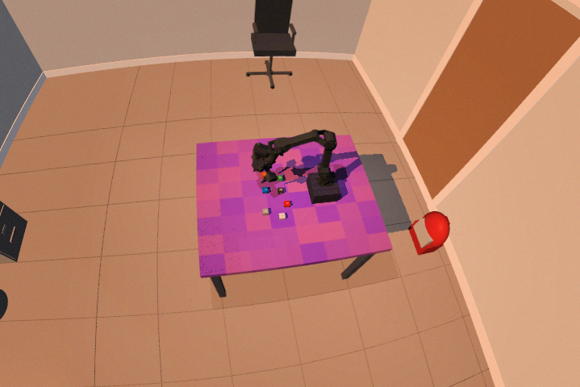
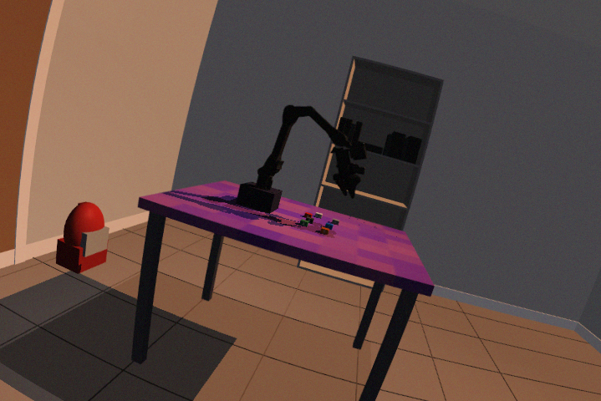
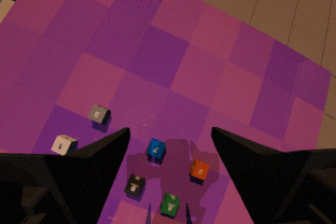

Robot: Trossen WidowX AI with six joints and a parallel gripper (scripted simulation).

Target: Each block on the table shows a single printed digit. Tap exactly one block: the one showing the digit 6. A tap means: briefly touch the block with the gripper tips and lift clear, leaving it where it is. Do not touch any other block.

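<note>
The green block lies 160 mm behind my gripper tip, 60 mm to the right of it and 150 mm below it. Round my gripper tip: blue block (50 mm behind, 150 mm below); then dark block (140 mm behind, 20 mm to the left, 150 mm below); then orange block (70 mm behind, 110 mm to the right, 150 mm below).
</note>
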